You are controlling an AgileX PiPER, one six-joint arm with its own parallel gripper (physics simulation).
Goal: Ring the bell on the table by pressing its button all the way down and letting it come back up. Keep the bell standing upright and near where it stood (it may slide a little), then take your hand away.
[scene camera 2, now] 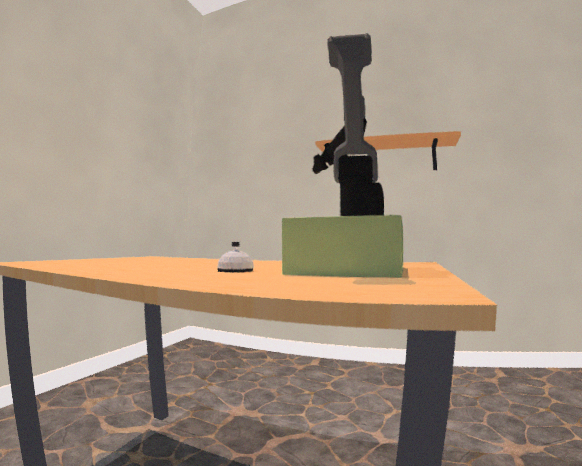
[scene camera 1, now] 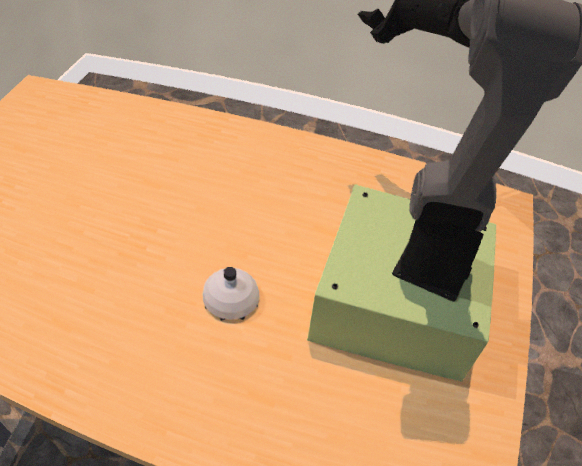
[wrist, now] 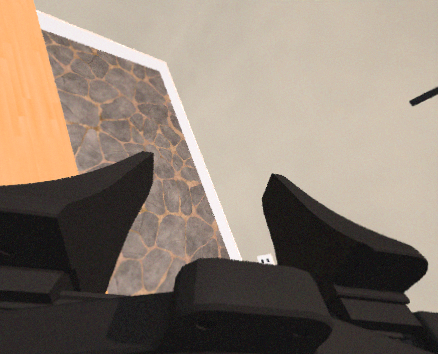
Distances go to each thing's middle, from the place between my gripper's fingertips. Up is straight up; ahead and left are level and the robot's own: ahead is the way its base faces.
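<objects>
The silver-white bell (scene camera 1: 235,299) is what I see here, 41 cm to the left of my hand, 29 cm below it and 2 cm ahead of it.
</objects>
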